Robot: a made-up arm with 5 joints.
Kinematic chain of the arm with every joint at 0, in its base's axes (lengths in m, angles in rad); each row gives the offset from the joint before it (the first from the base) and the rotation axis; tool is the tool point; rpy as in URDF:
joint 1: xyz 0.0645 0 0.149 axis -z
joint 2: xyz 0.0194 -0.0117 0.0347 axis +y
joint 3: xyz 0.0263 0 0.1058 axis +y
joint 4: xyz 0.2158 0 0.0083 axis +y
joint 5: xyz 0.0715 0.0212 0 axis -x
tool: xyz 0 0 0 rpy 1.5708 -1.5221 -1.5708
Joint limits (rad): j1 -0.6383..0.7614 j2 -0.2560..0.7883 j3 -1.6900..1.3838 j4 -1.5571..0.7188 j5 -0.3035..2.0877
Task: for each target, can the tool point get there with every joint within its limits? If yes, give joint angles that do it. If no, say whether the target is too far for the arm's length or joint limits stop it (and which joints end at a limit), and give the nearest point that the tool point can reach.
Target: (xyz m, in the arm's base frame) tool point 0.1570 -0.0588 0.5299
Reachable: yes | joints 0.6531 0.2814 -1.4168 -1.1773 0.9539
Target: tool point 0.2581 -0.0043 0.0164
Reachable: yes | joints 0.0711 0.3194 0.7830 0.3140 1.3119
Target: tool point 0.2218 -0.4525 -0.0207
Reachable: no: too far | nearest point 0.3128 -0.2236 0.0559 | short by 0.258 m
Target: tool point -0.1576 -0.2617 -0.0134
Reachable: no: joint limits stop it (at a limit: joint 1, joint 2, joint 3, joint 4) | nearest point 0.0014 -0.0350 0.0393 | short by 0.282 m
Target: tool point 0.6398 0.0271 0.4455
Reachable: no: too far | nearest point 0.4398 0.0177 0.3565 | short by 0.219 m
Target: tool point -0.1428 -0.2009 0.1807
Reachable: no: joint limits stop it (at a limit: joint 1, joint 2, joint 3, joint 4) | nearest point 0.0014 -0.0350 0.0393 | short by 0.261 m
